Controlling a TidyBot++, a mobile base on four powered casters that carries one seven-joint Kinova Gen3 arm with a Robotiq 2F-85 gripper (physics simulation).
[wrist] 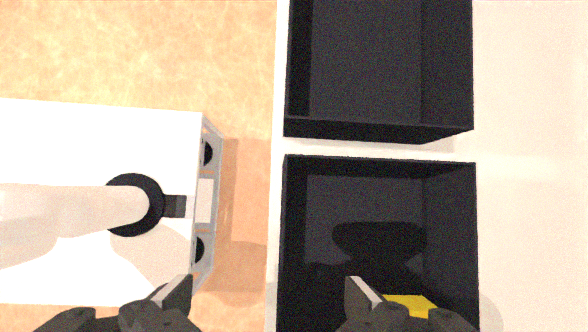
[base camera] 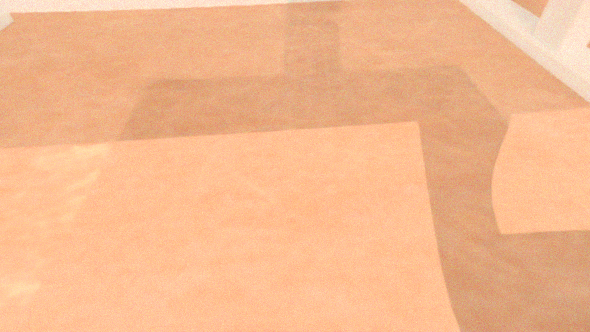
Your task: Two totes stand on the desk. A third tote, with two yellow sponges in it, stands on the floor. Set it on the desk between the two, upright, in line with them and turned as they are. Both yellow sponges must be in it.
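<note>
In the wrist view a black tote (wrist: 452, 215) stands upright on the white desk (wrist: 530, 100), with part of one yellow sponge (wrist: 412, 304) showing in it low in the view. The rest of its inside is dark or cut off, and a second sponge does not show. Another black tote (wrist: 447, 60) stands beyond it, in line and turned much alike, with a narrow gap between them. A third tote does not show. My gripper (wrist: 270, 292) is open and empty, above the near tote's left wall, with one finger over the tote and the other left of the desk edge.
In the wrist view my white base (wrist: 100, 135) stands on the wooden floor left of the desk, with a strip of floor between. The base camera shows floor (base camera: 225, 225) with shadows, and white frame bars (base camera: 562, 30) at the upper right.
</note>
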